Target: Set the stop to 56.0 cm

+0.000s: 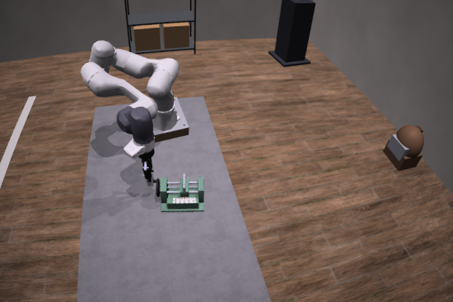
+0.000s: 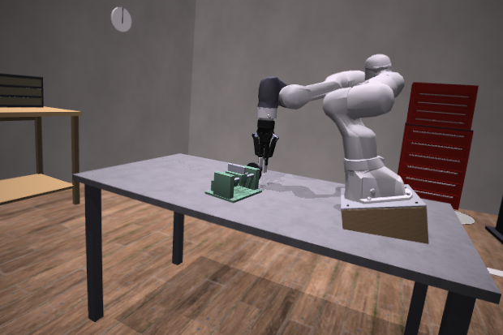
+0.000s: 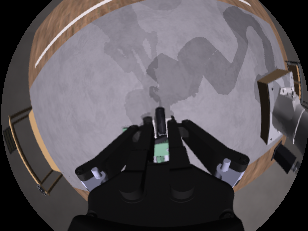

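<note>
Now: hand 1 cm short of the black handwheel, 2 cm to the right of it and 2 cm above it. The rest, counted from my hand: stop carriage (8 cm ahead, 14 cm to the left, 2 cm below).
</note>
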